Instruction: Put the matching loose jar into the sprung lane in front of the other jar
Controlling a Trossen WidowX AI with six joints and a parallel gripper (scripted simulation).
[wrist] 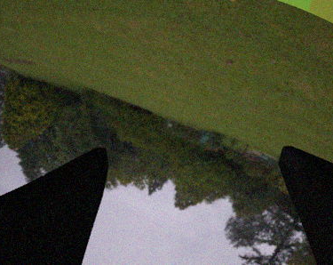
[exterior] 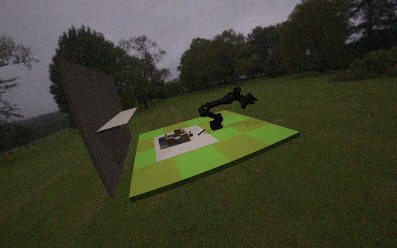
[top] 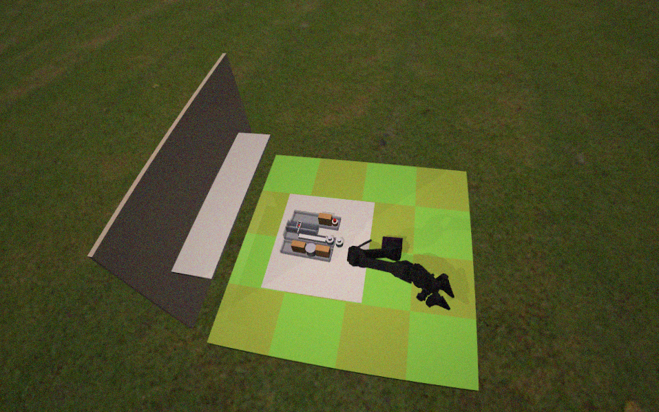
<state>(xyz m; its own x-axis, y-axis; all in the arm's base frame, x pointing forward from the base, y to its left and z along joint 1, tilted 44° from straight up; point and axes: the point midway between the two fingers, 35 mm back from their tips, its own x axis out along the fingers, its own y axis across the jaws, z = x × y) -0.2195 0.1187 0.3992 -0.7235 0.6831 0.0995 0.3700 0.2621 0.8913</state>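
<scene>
Now: gripper tip 67 cm short of the grey round tin, 35 cm to the left of it and 23 cm above it. Round my gripper tip: thin black rod (40 cm to the right, 40 cm ahead, 25 cm below); then grey sprung lane (72 cm ahead, 46 cm to the right, 24 cm below); then pusher plate (68 cm ahead, 46 cm to the right, 21 cm below).
</scene>
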